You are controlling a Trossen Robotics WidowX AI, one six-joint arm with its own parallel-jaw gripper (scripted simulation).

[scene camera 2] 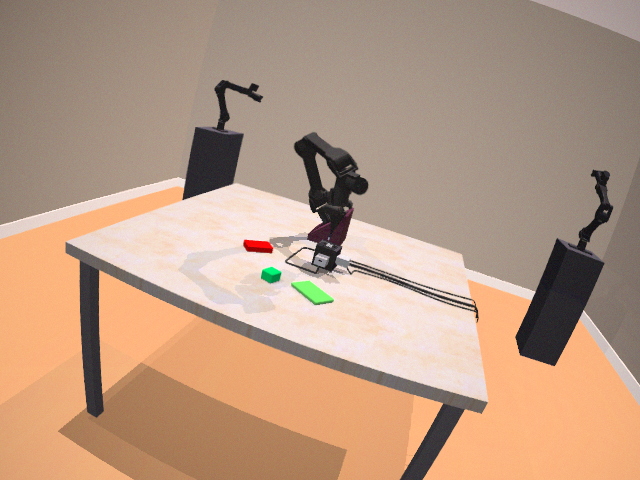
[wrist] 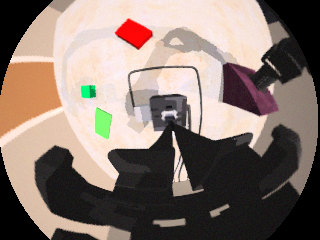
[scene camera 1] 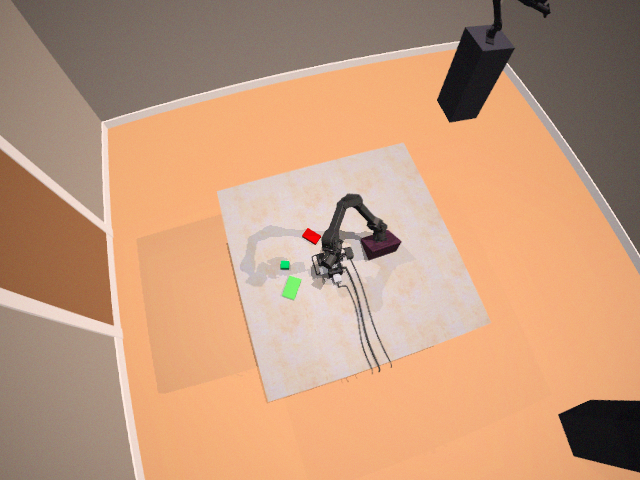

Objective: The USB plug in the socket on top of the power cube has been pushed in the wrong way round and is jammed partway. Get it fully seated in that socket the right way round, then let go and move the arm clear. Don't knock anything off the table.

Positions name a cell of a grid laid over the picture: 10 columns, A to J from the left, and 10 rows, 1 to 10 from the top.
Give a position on a dark power cube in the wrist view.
At F5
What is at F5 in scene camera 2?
The gripper.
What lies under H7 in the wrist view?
The gripper.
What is the gripper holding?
A small USB plug.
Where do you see a dark power cube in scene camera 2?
At F6
